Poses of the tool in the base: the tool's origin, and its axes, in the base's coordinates. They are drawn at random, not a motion.
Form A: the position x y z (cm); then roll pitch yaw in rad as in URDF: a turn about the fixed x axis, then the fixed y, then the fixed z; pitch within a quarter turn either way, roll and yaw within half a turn.
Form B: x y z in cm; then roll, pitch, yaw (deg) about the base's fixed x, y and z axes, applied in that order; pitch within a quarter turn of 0, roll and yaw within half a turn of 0. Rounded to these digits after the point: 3 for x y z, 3 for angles.
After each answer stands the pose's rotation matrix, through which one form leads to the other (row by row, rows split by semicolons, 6 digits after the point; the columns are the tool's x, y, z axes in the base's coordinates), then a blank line. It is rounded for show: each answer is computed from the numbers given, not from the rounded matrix.
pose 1, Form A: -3.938 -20.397 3.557 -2.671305 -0.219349 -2.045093
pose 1, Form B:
-3.938 -20.397 3.557 -153.055 -12.568 -117.175
-0.445770 -0.838068 0.314533; -0.868298 0.319414 -0.379516; 0.217594 -0.442285 -0.870079

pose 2, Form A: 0.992 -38.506 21.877 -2.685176 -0.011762 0.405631
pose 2, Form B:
0.992 -38.506 21.877 -153.849 -0.674 23.241
0.918790 0.358970 -0.164212; 0.394571 -0.822752 0.409136; 0.011762 -0.440704 -0.897575

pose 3, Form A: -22.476 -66.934 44.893 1.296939 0.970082 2.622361
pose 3, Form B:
-22.476 -66.934 44.893 74.309 55.582 150.250
-0.490735 -0.823716 0.284026; 0.280476 0.159286 0.946552; -0.824932 0.544168 0.152865

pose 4, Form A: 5.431 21.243 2.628 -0.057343 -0.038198 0.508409
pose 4, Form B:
5.431 21.243 2.628 -3.286 -2.189 29.130
0.872883 -0.484076 -0.061202; 0.486433 0.873150 0.031504; 0.038189 -0.057270 0.997628

